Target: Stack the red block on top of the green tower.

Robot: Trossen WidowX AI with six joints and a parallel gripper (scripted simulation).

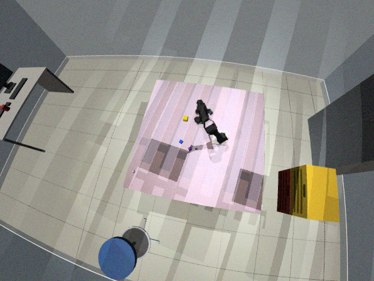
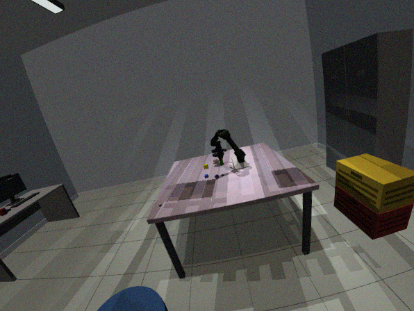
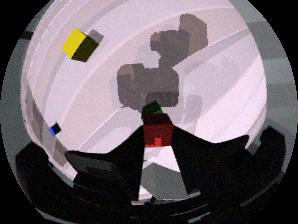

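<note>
Now: gripper tip right at the red block. Also, from my gripper tip: yellow block 18 cm ahead, 4 cm to the right, 4 cm below; purple block 13 cm ahead, 28 cm to the left, 5 cm below; blue block 22 cm ahead, 21 cm to the left, 5 cm below.
</note>
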